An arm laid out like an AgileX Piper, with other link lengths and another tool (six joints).
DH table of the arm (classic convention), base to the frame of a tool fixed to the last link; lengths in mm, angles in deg. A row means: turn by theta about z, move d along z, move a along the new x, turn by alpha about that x. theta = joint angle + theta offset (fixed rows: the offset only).
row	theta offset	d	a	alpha
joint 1	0	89.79	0	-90
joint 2	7.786	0	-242.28	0
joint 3	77.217	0	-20.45	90
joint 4	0	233.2	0	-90
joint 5	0	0	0	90
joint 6	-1	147.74	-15.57	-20.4
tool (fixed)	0	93.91	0	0
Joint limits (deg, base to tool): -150..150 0..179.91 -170..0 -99.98..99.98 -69.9..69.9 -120..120
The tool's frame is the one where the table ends.
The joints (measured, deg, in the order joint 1, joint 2, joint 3, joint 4, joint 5, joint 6), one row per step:
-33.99 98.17 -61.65 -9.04 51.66 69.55
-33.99 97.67 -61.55 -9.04 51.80 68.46
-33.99 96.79 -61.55 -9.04 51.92 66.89
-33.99 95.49 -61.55 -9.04 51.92 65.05
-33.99 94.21 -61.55 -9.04 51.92 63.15
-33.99 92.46 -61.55 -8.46 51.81 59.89
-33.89 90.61 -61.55 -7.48 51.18 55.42
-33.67 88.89 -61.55 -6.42 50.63 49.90
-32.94 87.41 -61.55 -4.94 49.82 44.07
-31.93 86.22 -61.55 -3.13 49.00 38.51
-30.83 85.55 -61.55 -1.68 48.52 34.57
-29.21 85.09 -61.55 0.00 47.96 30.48
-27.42 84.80 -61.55 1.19 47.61 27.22
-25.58 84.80 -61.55 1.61 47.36 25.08
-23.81 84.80 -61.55 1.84 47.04 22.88
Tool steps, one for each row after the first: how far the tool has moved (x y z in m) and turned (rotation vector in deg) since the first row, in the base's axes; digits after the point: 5 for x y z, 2 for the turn. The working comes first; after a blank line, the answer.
Tool pose at each row, in the base's axes (x y z in m, rotation vector in deg; the steps are taken from these numbers as rounded here):
0.26726 -0.21400 -0.00950 115.33 104.54 11.66
0.26736 -0.21332 -0.00725 114.27 105.58 11.81
0.26865 -0.21307 -0.00227 112.42 106.80 12.11
0.27089 -0.21319 0.00535 109.92 107.96 12.52
0.27295 -0.21315 0.01288 107.36 109.15 12.88
0.27687 -0.21133 0.02311 103.56 110.99 13.90
0.28354 -0.20814 0.03466 98.25 113.43 15.35
0.29009 -0.20307 0.04540 91.92 116.88 16.61
0.29918 -0.19433 0.05528 84.80 120.47 18.20
0.30885 -0.18316 0.06373 77.82 123.66 19.98
0.31629 -0.17237 0.06864 72.64 126.07 21.44
0.32522 -0.15797 0.07261 66.82 128.67 23.23
0.33255 -0.14357 0.07516 61.57 131.08 24.64
0.33809 -0.13094 0.07555 57.23 133.28 25.44
0.34295 -0.11906 0.07599 52.67 135.39 25.96

0.00010 0.00068 0.00225 -0.18 -0.02 1.06
0.00139 0.00093 0.00723 -0.69 -0.37 2.58
0.00363 0.00081 0.01485 -1.54 -1.09 4.38
0.00569 0.00085 0.02238 -2.40 -1.77 6.24
0.00961 0.00267 0.03261 -3.35 -2.92 9.15
0.01628 0.00586 0.04416 -4.60 -4.52 13.22
0.02283 0.01093 0.05490 -5.93 -5.72 18.37
0.03192 0.01967 0.06478 -7.22 -7.11 24.15
0.04159 0.03084 0.07323 -8.26 -8.57 29.77
0.04903 0.04163 0.07814 -8.77 -9.54 34.04
0.05796 0.05603 0.08211 -9.13 -10.63 38.86
0.06529 0.07043 0.08466 -9.40 -11.34 43.25
0.07083 0.08306 0.08505 -9.62 -11.51 46.94
0.07569 0.09494 0.08549 -10.04 -11.58 50.69

